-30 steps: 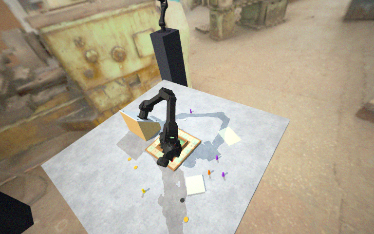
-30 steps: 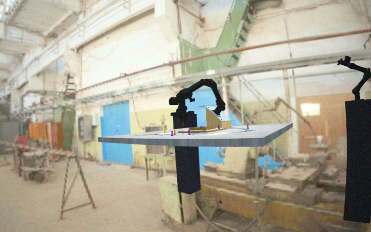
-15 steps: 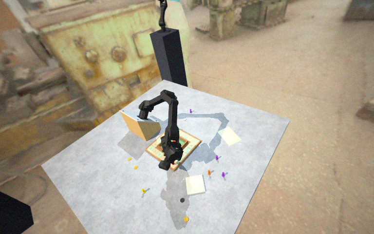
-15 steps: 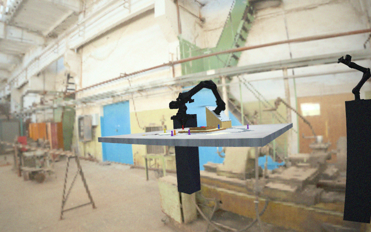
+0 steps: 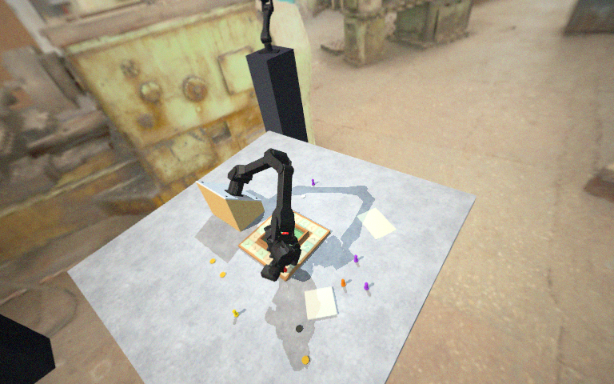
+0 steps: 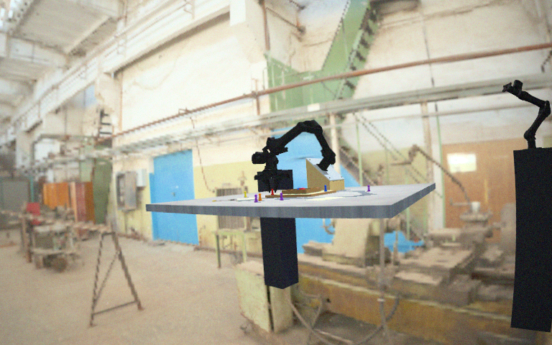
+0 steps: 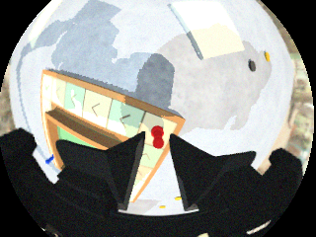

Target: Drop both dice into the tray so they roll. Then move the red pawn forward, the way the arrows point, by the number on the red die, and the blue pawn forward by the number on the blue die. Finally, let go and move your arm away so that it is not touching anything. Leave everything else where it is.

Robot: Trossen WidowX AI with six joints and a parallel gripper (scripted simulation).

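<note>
Right now my gripper tip is right at the red pawn. Round my gripper tip: blue pawn 21 cm to the left, 21 cm behind; yellow pawn 23 cm to the right, 1 cm below, 1 cm behind; orange pawn 20 cm ahead, 11 cm to the left, 1 cm below.
</note>
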